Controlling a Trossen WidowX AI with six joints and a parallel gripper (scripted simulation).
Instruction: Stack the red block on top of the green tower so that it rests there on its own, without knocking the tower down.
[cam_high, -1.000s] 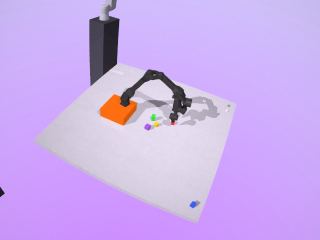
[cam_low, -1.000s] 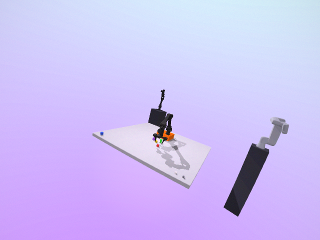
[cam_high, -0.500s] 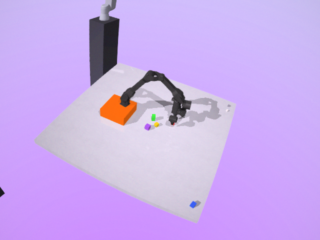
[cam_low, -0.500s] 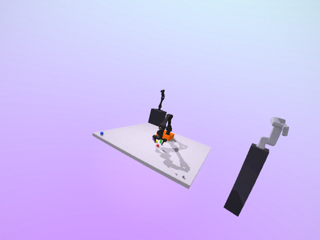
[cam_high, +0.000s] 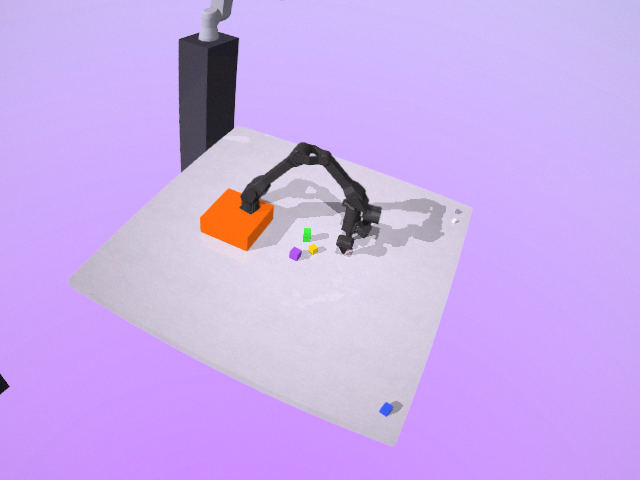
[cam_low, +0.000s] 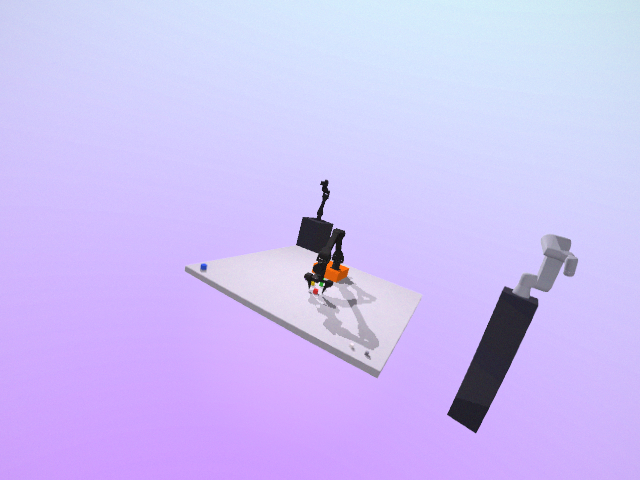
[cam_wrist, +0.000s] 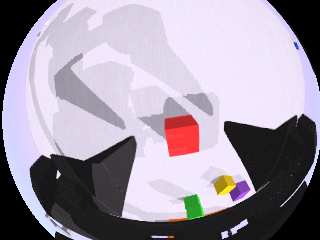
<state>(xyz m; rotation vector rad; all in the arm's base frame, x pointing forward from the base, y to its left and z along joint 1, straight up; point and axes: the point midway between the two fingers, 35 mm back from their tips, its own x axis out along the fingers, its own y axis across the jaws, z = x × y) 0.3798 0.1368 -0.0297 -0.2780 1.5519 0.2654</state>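
The yellow block lies 100 mm to the right of my gripper tip and 80 mm behind it. Also, from my gripper tip: blue block (540 mm to the right, 490 mm ahead); then purple block (170 mm to the right, 120 mm behind, 10 mm above); then red block (right at my gripper tip).
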